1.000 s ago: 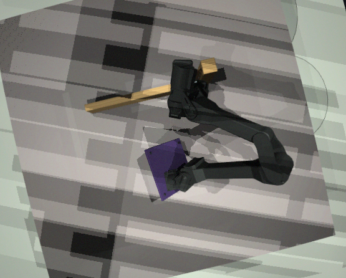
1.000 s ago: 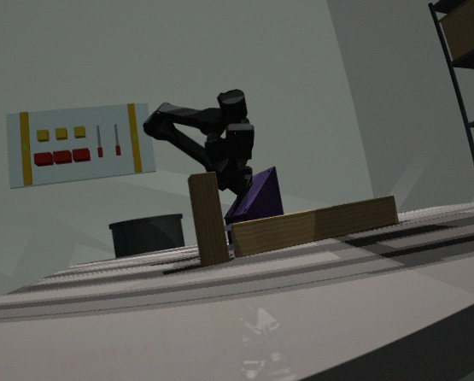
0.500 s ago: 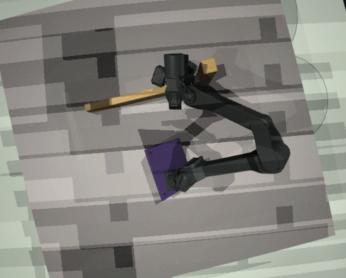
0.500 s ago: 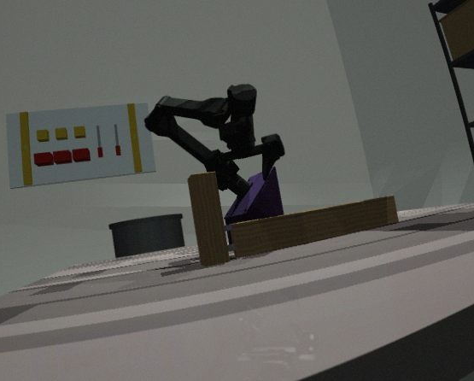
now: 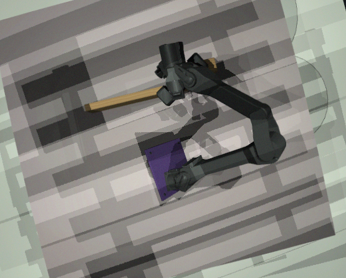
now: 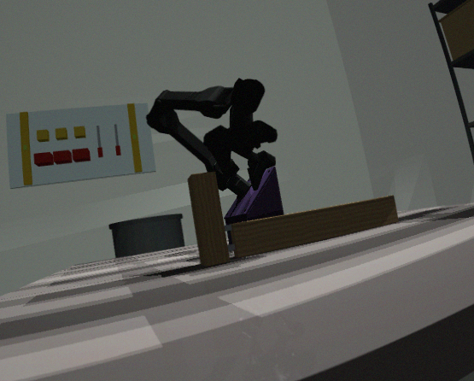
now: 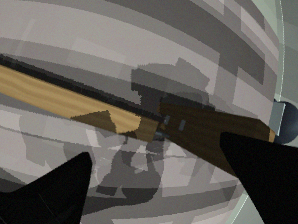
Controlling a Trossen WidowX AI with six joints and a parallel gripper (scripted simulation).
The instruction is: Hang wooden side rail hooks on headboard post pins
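The headboard post lies 90 mm to the right of my gripper tip, 70 mm below it and 20 mm ahead of it.
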